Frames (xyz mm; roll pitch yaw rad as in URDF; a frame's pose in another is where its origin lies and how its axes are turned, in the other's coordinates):
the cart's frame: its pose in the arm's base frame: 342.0 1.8 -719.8 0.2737 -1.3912 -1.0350
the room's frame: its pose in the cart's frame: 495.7 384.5 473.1 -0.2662 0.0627 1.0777
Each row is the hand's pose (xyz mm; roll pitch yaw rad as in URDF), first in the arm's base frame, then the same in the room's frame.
Working: the arm's base frame: its pose in the room's frame: -424.3 -387.9 -243.1 1.6024 0.6248 0.5383

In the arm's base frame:
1: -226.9 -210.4 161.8 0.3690 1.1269 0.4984
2: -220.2 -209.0 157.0 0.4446 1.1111 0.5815
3: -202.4 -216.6 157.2 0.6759 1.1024 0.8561
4: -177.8 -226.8 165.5 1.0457 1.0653 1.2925
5: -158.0 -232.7 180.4 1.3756 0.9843 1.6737
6: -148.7 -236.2 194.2 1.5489 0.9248 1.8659
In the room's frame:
1: -611.0 -680.0 -285.1 2.0652 0.0311 1.6502
2: -608.0 -672.6 -287.7 2.0658 -0.0037 1.6313
3: -599.4 -667.5 -304.3 2.0512 -0.1266 1.6316
4: -583.5 -667.2 -327.2 2.0236 -0.3279 1.6771
5: -565.3 -673.5 -343.9 1.9895 -0.5247 1.7660
6: -553.8 -682.6 -352.6 1.9616 -0.6308 1.8466

